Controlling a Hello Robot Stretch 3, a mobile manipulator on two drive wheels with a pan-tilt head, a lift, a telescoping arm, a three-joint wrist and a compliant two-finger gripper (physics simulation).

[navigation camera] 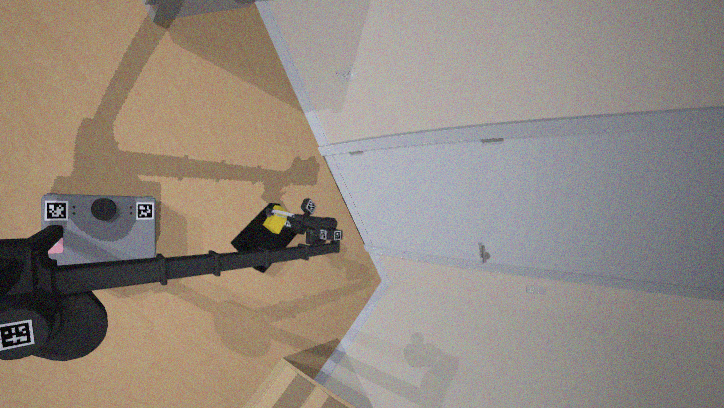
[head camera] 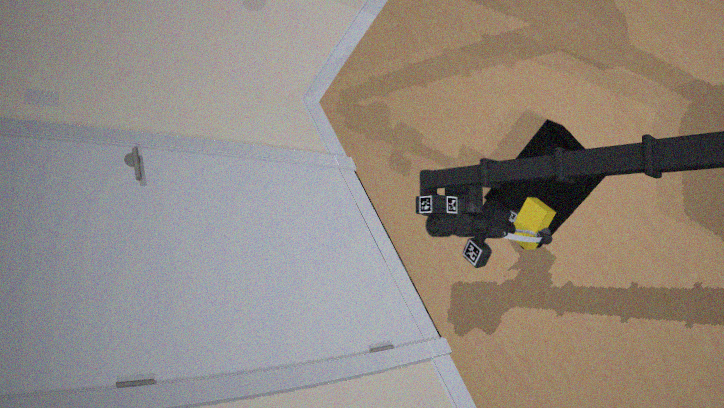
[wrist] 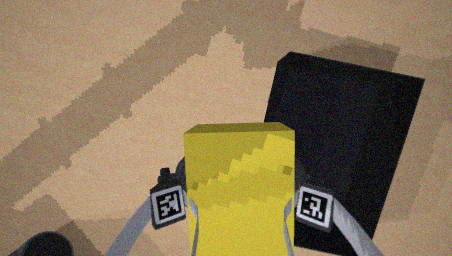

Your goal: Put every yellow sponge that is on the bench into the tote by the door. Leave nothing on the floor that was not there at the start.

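Observation:
My gripper is shut on a yellow sponge, with a finger on each side of it in the wrist view. The black tote stands on the floor near the door. The sponge is held above the floor. It covers part of the tote's near edge in the head view. In the wrist view the tote lies mostly to the right of the sponge. The sponge's lower end is cut off there. The bench cannot be made out for certain.
The pale door and walls meet the tan floor close beyond my wrist. My arm crosses above the tote. My grey base is at left. A light wooden piece stands at the bottom of the navigation view.

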